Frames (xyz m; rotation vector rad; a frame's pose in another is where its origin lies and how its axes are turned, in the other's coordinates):
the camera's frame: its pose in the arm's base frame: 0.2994 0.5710 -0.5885 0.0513 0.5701 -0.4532
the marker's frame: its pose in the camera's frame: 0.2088 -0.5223 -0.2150 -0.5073 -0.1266 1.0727
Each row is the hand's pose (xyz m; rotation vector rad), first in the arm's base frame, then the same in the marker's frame.
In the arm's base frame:
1: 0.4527 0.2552 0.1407 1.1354 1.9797 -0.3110
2: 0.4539 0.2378 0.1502 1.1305 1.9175 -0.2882
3: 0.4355 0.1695 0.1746 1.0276 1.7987 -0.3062
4: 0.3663 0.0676 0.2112 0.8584 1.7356 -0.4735
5: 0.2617 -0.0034 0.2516 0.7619 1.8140 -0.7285
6: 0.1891 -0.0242 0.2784 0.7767 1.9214 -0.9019
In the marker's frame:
1: -0.0951 -0.0578 1.0492 1.8284 1.1681 -0.2465
2: -0.1091 -0.0713 1.0531 1.8051 1.1038 -0.2510
3: -0.1736 -0.1089 1.0491 1.6973 1.0148 -0.3443
4: -0.2974 -0.1370 1.0292 1.5845 1.0250 -0.5687
5: -0.4274 -0.1183 1.0097 1.5900 1.1790 -0.7930
6: -0.4997 -0.0843 1.0032 1.6770 1.3217 -0.8946

